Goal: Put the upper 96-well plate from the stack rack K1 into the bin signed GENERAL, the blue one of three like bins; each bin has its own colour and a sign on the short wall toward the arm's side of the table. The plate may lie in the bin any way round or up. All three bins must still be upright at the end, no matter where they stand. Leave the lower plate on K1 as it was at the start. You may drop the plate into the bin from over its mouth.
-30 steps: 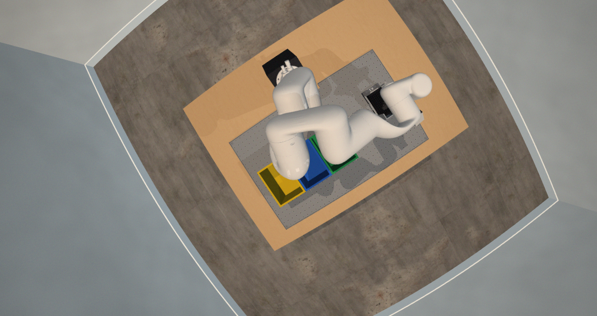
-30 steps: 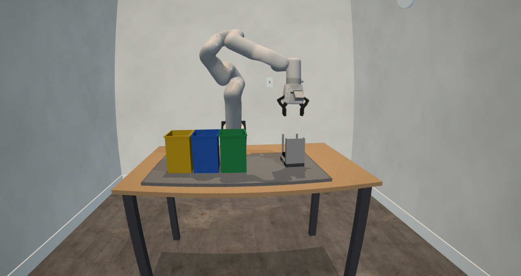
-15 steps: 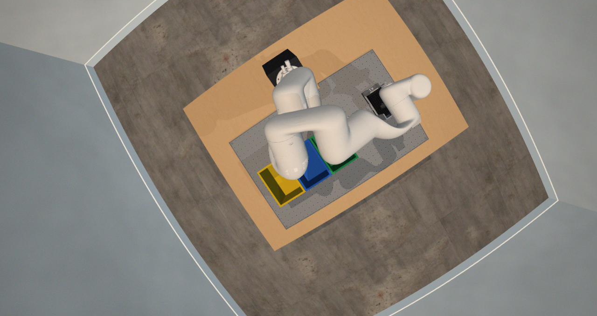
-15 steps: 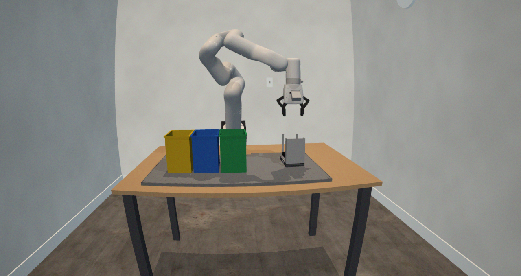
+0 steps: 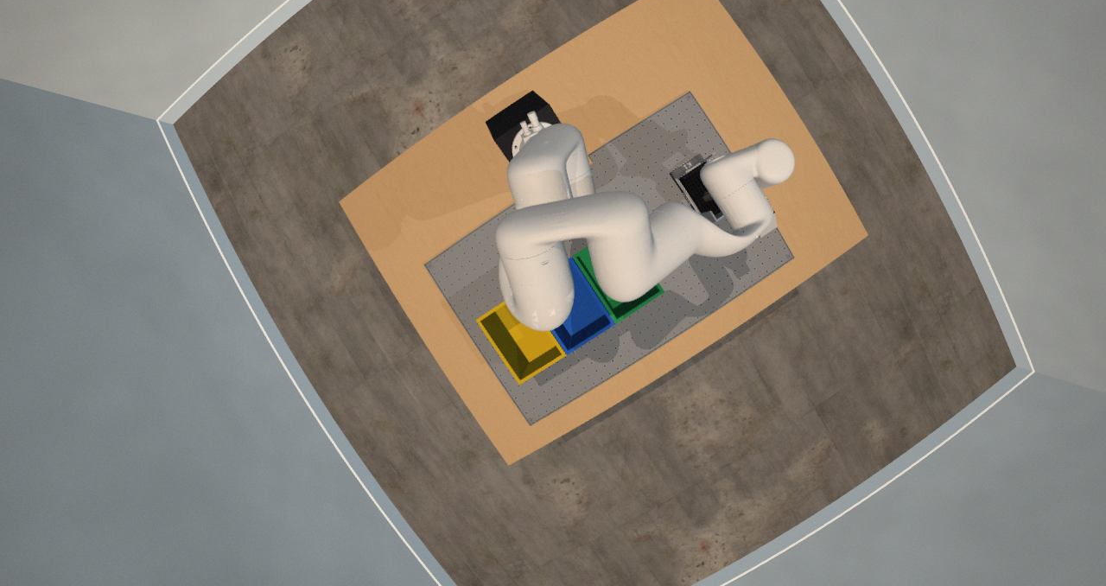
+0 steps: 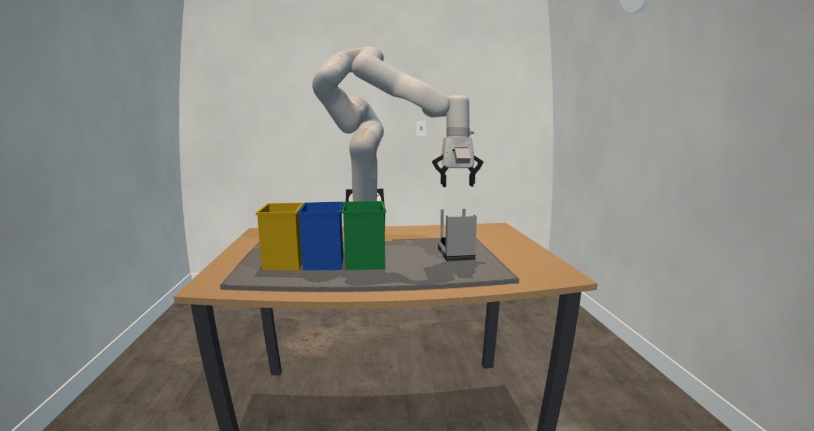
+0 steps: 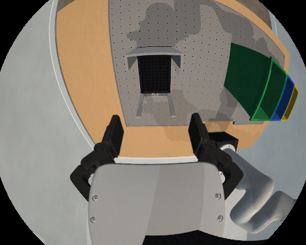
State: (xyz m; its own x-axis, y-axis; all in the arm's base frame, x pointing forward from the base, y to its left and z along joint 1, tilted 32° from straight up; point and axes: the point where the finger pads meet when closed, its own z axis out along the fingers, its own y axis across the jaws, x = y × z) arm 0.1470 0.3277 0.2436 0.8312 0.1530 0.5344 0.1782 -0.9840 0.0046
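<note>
Now: hand 20 cm above the black 96-well plate. The rest, counted from my hand: white plate 21 cm below; then green bin 10 cm ahead, 29 cm to the right, 15 cm below; then blue bin 13 cm ahead, 42 cm to the right, 15 cm below.
</note>
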